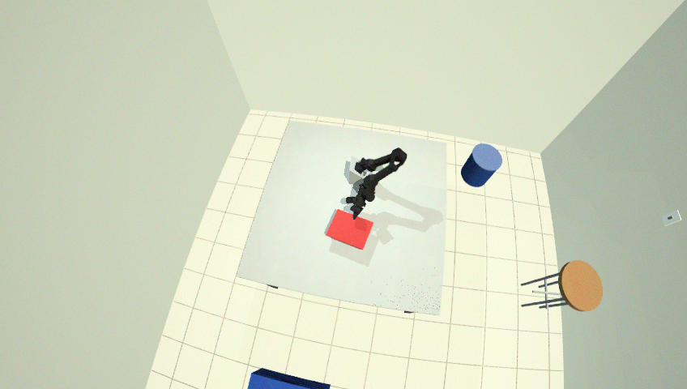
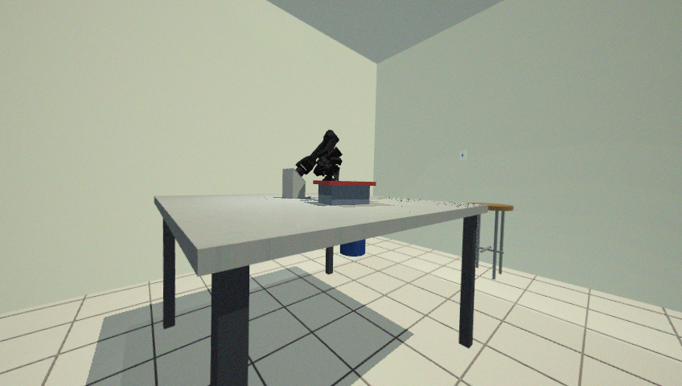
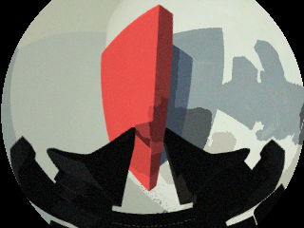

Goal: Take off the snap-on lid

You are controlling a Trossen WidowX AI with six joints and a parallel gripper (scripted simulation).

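Right now the red lid is 70 mm ahead of my gripper tip, 10 mm to the right of it and 10 mm above it. From my gripper tip the other things lie so: grey-blue storage box: 70 mm ahead, 40 mm below, 10 mm to the right.
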